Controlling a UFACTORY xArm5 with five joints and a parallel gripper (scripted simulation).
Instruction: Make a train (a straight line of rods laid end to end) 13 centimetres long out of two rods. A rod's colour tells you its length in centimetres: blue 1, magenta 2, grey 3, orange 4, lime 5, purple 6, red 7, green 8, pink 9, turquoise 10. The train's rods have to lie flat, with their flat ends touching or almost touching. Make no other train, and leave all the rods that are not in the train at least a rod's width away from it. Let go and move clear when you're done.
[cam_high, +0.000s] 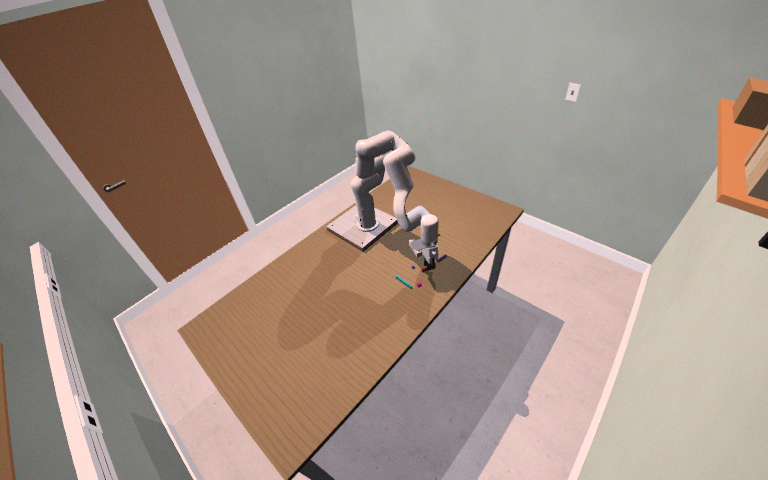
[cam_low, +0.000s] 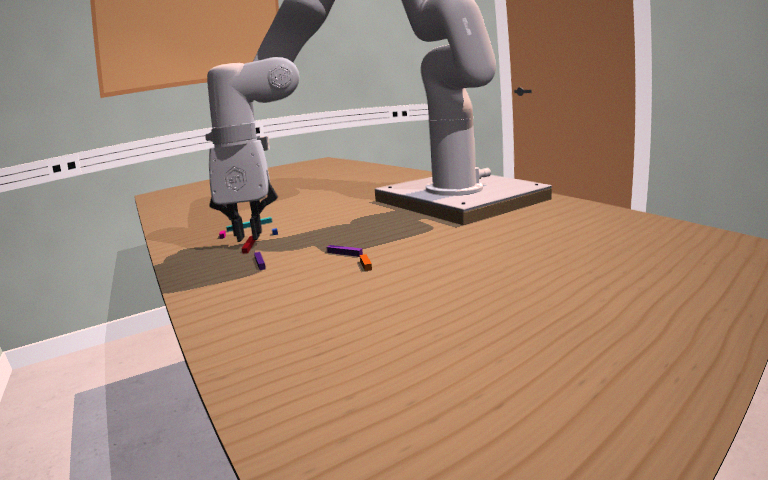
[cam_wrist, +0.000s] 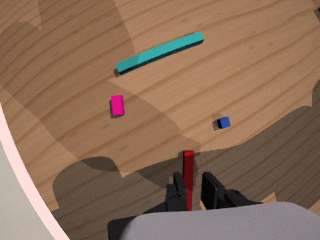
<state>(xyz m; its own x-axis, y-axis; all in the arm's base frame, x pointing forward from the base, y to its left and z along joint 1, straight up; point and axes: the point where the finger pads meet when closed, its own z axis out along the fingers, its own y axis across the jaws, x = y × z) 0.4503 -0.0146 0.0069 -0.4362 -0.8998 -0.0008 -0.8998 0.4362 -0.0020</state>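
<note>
Right now my hand is 3 cm above the red rod. From my hand the other things lie so: turquoise rod: 3 cm behind, 14 cm to the right, 3 cm below; then magenta rod: 3 cm ahead, 11 cm to the right, 3 cm below; then blue rod: 6 cm behind, 4 cm to the right, 3 cm below.
</note>
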